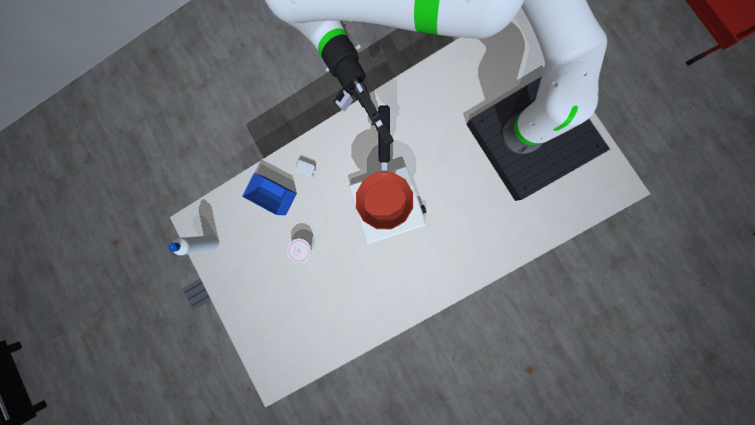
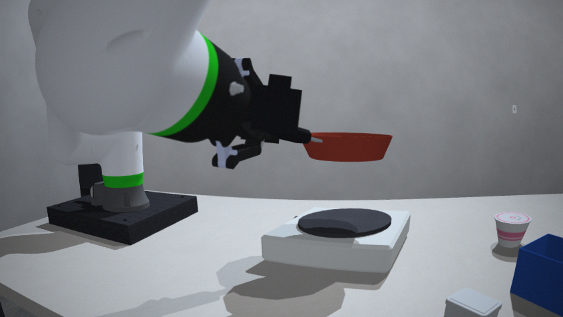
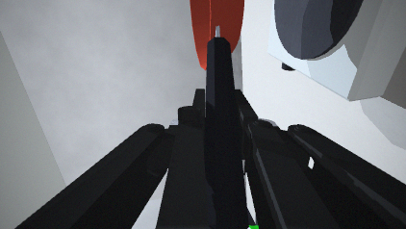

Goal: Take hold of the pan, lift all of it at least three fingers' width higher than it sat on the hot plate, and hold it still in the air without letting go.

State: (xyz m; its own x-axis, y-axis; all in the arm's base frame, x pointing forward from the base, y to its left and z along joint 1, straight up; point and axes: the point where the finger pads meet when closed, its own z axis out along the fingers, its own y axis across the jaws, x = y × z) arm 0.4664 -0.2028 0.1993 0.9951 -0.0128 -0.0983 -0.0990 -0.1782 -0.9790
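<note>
Now: the red pan 7 cm ahead of my hand, 12 cm to the left of it and 3 cm below it. The rest, counted from my hand: small white box (31 cm ahead, 13 cm to the right, 23 cm below); blue bin (49 cm ahead, 11 cm to the right, 22 cm below); white hot plate (8 cm ahead, 18 cm to the left, 21 cm below).
</note>
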